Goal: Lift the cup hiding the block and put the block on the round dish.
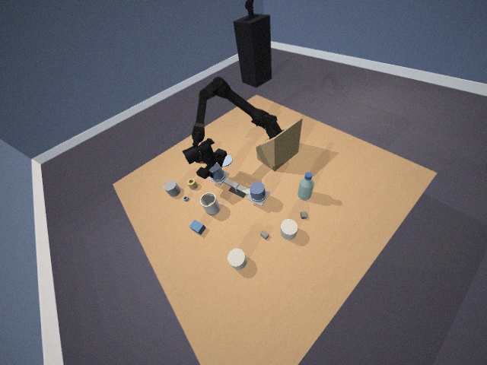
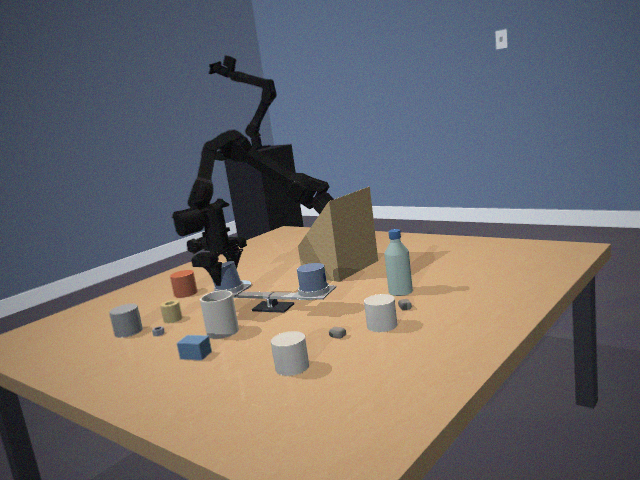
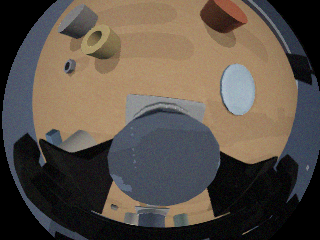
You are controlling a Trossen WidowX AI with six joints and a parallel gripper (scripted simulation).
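Now: gripper tip 120 mm past the round pale-blue dish, 110 mm to the left of it and 70 mm above it. From my gripper tip the other things lie so: yellow ring (130 mm ahead, 90 mm to the right, 50 mm below); then grey block (10 mm below); then white cup (130 mm ahead, 120 mm to the left, 30 mm below).
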